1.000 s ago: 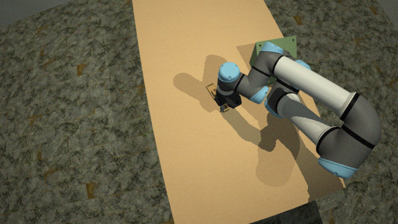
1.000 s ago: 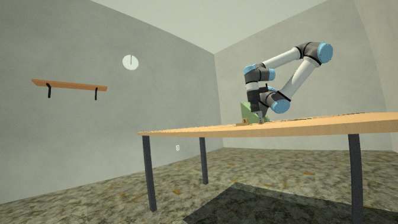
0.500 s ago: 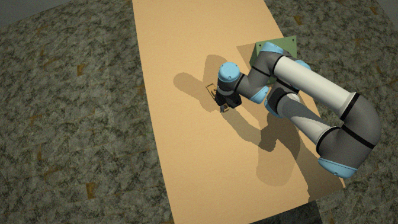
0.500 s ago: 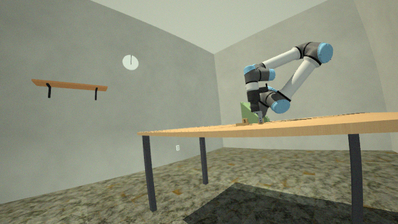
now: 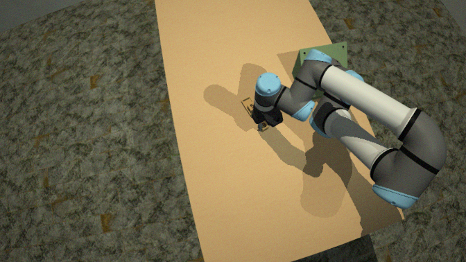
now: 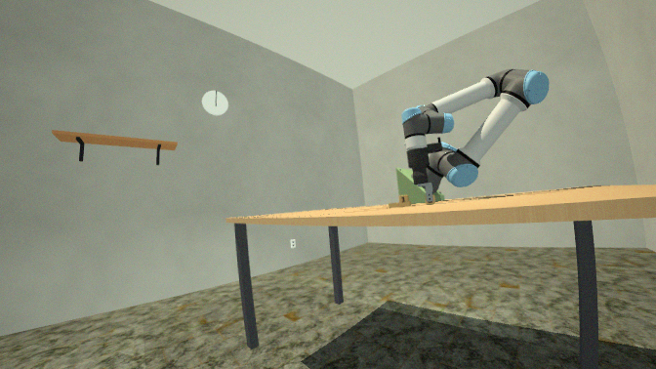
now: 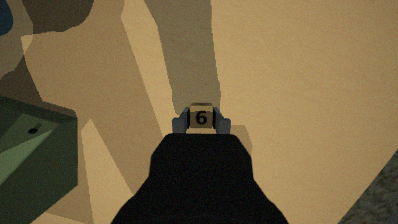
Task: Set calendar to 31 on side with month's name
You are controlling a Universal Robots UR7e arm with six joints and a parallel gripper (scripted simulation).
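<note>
The wooden tray is 20 mm ahead of my hand, 110 mm to the right of it and 20 mm below it.
</note>
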